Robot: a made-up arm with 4 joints.
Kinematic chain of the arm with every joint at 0, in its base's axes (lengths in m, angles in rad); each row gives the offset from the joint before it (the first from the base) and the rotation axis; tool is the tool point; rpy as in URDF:
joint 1: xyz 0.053 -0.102 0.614 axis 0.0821 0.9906 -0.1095
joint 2: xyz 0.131 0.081 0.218 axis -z
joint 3: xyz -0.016 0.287 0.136 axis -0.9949 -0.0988 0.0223
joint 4: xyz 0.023 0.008 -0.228 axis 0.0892 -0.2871 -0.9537
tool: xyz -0.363 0.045 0.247 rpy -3.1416 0 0
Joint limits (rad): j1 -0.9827..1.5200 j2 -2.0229..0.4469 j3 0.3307..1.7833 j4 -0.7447..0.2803
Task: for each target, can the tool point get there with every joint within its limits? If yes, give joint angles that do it. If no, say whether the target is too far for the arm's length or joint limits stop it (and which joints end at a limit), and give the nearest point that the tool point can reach.
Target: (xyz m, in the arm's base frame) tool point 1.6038 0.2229 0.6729
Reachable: no: too far | nearest point 0.6457 0.2465 0.6176 | short by 0.960 m
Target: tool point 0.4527 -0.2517 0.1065
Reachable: no: joint limits stop it (at a limit: joint 1, joint 2, joint 3, joint 4) | nearest point 0.4937 -0.4070 0.5571 | short by 0.478 m
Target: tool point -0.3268 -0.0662 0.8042
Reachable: yes | joints -0.2587 -0.7634 1.3850 -0.0065
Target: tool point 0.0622 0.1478 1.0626
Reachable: yes | joints 0.7011 -0.3019 1.0421 -0.1134
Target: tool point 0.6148 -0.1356 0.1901
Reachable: no: joint limits stop it (at a limit: joint 1, joint 2, joint 3, joint 4) | nearest point 0.4937 -0.4070 0.5571 | short by 0.472 m
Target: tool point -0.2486 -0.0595 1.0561
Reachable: yes | joints -0.1185 -0.7986 0.7706 -0.5787
